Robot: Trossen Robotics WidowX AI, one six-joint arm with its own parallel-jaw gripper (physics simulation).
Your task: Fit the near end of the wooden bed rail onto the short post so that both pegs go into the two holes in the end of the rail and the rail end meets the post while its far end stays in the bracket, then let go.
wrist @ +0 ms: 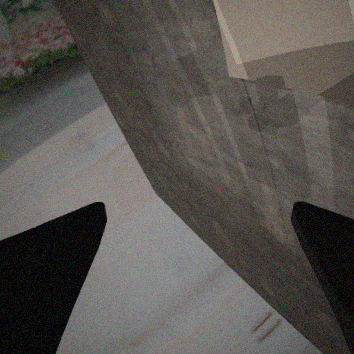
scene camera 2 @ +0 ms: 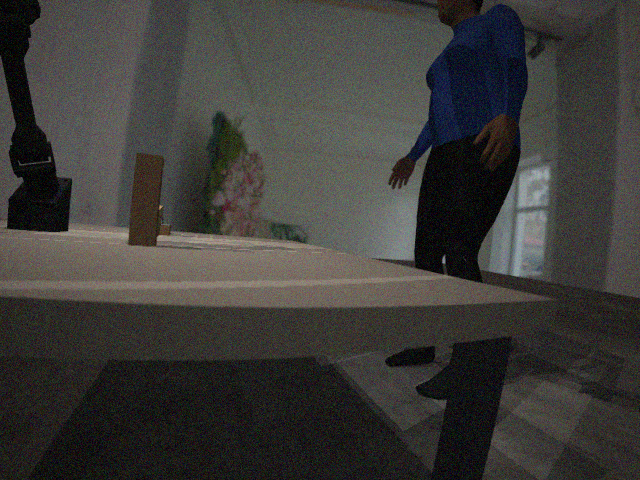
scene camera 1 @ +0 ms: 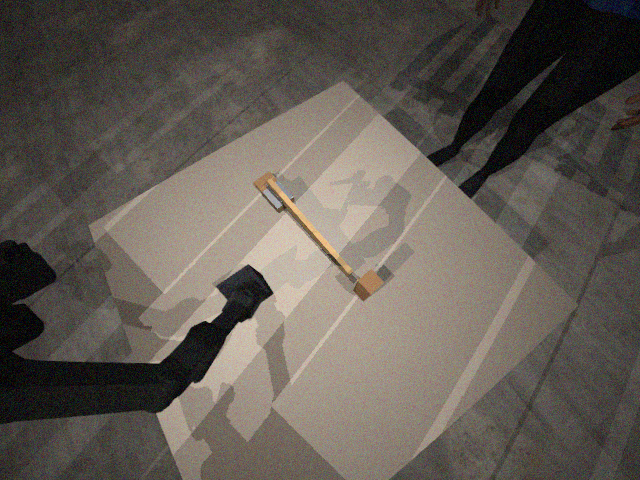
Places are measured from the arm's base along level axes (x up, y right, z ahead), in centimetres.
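Pixels of known places: gripper, between the fingertips: (wrist: 200,212); arm's base, origin of its link: (scene camera 2: 43,190) (scene camera 1: 248,289).
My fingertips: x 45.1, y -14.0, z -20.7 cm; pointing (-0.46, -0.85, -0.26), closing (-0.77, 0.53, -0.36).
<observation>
Ahead of a thing's pixels: the offset from my fingertips to its top centre. "pt": to the spot under its first point. Level surfaces: height alone.
The wooden rail (scene camera 1: 312,229) runs diagonally over the table. Its far end lies between the grey side plates of the bracket @[pt dz +47.5, dx -51.6, dy -8.6 cm] (scene camera 1: 272,199), beside a brown block. Its near end is close to the short brown post @[pt dz +46.1, dx -37.2, dy +38.8 cm] (scene camera 1: 368,285) (scene camera 2: 145,198). A narrow gap with small dark parts shows between rail end and post; I cannot make out pegs or holes clearly. In scene camera 2 the upright post hides most of the rail. My gripper (wrist: 200,212) is open and empty, its two black fingers wide apart. It is off the table's left corner, away from the rail.
The arm's black base (scene camera 1: 245,284) (scene camera 2: 38,206) stands on the table @[dx -55.2 cm] (scene camera 1: 439,320) (scene camera 2: 258,294), left of the rail and post. Black arm links (scene camera 1: 77,387) reach out to the left. A person (scene camera 1: 537,87) (scene camera 2: 470,155) stands beyond the table. Arm shadows cross the tabletop.
</observation>
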